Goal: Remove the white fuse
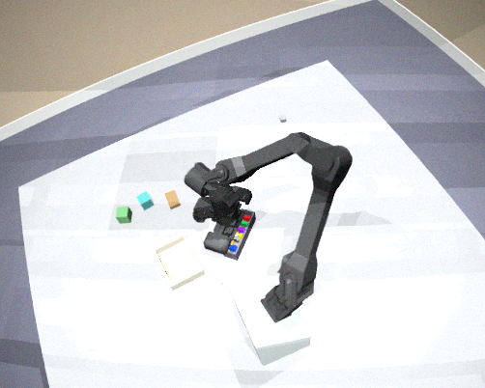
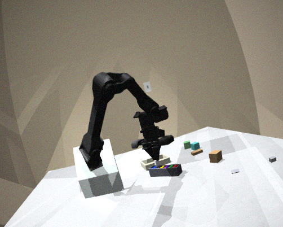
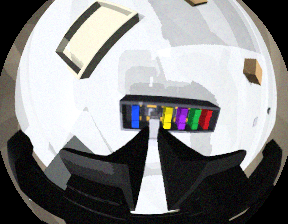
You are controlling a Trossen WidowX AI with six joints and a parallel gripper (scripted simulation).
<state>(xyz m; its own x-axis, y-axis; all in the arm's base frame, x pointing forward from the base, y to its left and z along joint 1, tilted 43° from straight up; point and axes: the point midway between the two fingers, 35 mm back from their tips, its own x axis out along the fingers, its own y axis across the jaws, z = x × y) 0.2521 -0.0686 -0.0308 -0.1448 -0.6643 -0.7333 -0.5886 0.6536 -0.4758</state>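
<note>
Now: the tray 16 cm to the left of my gripper tip, 7 cm below it and 4 cm ahead of it. From my gripper tip the other things lie so: white fuse: 1 cm below; then flat brown piece: 25 cm ahead, 8 cm to the left, 6 cm below; then tan cube: 23 cm ahead, 12 cm to the right, 5 cm below.
</note>
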